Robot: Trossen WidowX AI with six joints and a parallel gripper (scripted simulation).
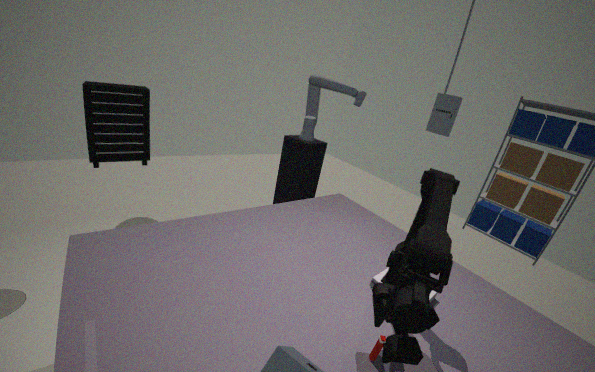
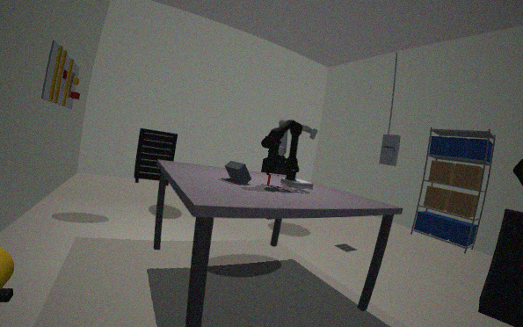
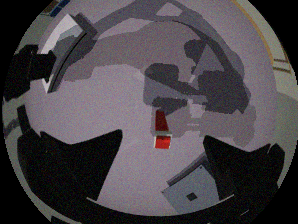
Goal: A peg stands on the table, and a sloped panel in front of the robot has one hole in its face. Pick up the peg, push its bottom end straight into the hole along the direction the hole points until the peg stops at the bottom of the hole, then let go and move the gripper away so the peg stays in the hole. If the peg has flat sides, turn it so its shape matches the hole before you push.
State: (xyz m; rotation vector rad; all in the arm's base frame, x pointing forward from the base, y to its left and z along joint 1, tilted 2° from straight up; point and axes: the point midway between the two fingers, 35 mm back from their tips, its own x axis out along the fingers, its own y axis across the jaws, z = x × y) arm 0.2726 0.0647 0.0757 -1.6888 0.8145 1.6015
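My gripper tip is now 1 cm past the red peg and 1 cm above it. The rest, counted from my gripper tip: sloped panel 18 cm ahead, 8 cm to the right, 1 cm below.
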